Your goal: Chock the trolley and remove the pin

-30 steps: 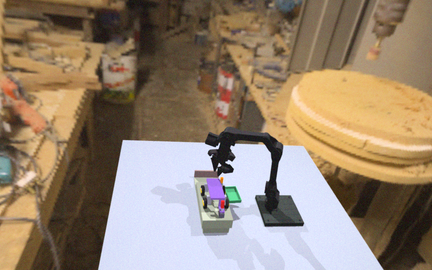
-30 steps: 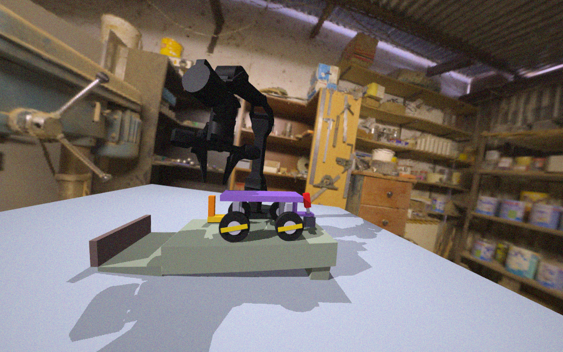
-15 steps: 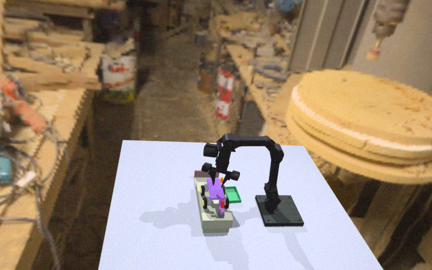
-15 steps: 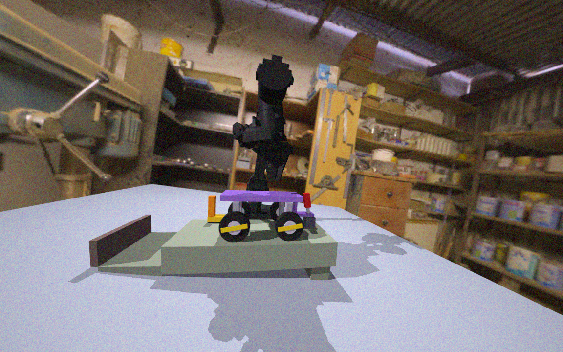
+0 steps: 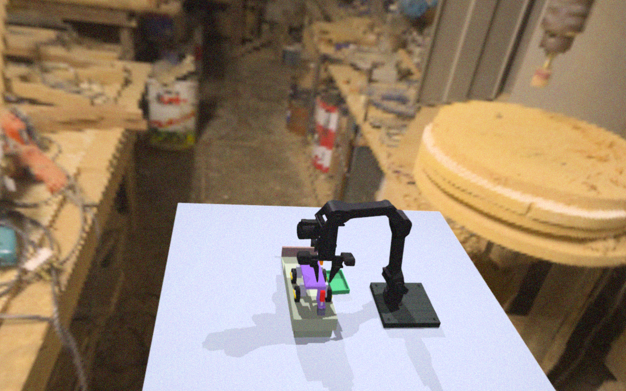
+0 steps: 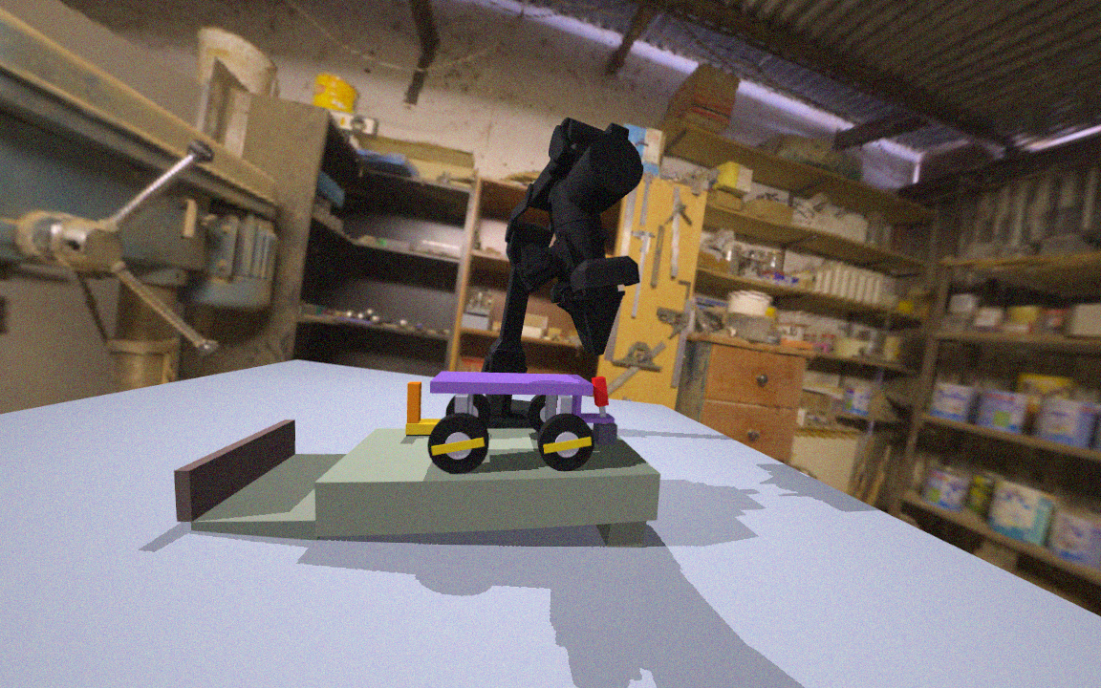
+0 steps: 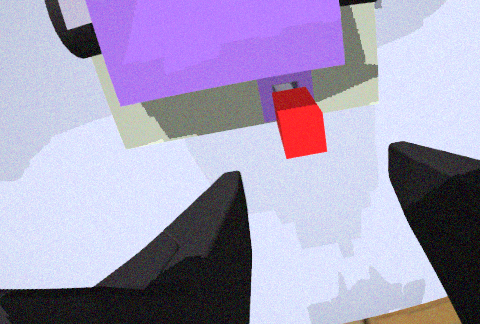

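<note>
Right now the red-headed stop pin is 2 cm to the left of my gripper tip and 7 cm below it. From my gripper tip the other things lie so: yellow chock 2 cm behind, 19 cm to the right, 11 cm below; purple trolley 3 cm ahead, 9 cm to the right, 8 cm below; grey-green ramp 3 cm ahead, 9 cm to the right, 15 cm below.
</note>
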